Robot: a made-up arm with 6 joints. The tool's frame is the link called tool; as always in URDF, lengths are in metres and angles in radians.
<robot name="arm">
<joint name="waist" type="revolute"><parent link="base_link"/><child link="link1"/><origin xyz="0.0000 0.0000 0.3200"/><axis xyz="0 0 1"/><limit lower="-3.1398" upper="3.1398"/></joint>
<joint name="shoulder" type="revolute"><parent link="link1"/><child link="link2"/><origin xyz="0.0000 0.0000 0.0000"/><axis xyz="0 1 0"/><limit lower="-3.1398" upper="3.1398"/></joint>
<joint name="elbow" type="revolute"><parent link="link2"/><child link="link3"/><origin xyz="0.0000 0.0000 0.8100"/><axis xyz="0 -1 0"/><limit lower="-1.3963" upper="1.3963"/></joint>
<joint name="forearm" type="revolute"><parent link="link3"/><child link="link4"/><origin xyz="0.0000 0.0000 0.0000"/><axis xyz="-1 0 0"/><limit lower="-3.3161" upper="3.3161"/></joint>
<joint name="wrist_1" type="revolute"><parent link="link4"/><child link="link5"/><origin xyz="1.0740 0.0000 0.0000"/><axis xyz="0 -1 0"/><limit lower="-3.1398" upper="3.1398"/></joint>
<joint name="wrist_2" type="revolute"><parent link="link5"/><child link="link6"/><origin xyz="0.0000 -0.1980 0.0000"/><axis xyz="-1 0 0"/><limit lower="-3.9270" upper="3.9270"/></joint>
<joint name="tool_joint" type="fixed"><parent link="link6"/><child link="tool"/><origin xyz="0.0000 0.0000 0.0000"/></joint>
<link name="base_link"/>
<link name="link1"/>
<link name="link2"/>
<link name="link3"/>
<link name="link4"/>
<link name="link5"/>
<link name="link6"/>
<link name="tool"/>
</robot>
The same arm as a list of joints. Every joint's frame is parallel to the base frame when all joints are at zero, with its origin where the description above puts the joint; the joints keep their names.
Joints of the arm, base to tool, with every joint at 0 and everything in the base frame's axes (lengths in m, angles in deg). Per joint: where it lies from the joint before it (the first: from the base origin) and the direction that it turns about. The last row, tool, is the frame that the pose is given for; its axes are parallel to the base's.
waist: axis 0 0 1 offset 0 0 0.32
shoulder: axis 0 1 0 offset 0 0 0
elbow: axis 0 -1 0 offset 0 0 0.81
forearm: axis -1 0 0 offset 0 0 0
wrist_1: axis 0 -1 0 offset 1.074 0 0
wrist_2: axis -1 0 0 offset 0 -0.198 0
tool: offset 0 0 0
Joint limits (deg, base to tool): -179.9..179.9 -179.9..179.9 -80..80 -190..190 -179.9..179.9 -225..225

